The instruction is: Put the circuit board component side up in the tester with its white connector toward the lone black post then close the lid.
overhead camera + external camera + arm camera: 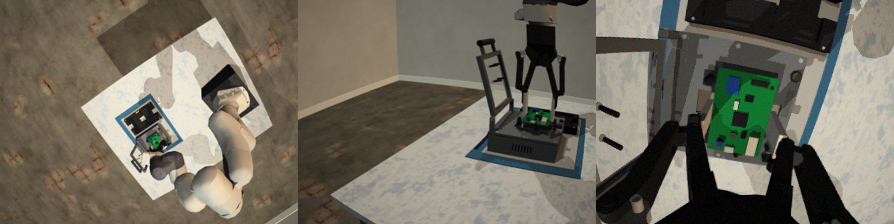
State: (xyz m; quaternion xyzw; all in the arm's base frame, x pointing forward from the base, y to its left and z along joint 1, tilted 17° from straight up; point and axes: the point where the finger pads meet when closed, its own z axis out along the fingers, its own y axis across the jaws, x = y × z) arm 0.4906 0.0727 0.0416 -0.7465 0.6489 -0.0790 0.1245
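The green circuit board is 20 mm below my hand. Round my hand: tester nest 10 mm ahead, 10 mm to the left, 40 mm below; then tester lid 130 mm ahead, 20 mm to the left, 80 mm above.
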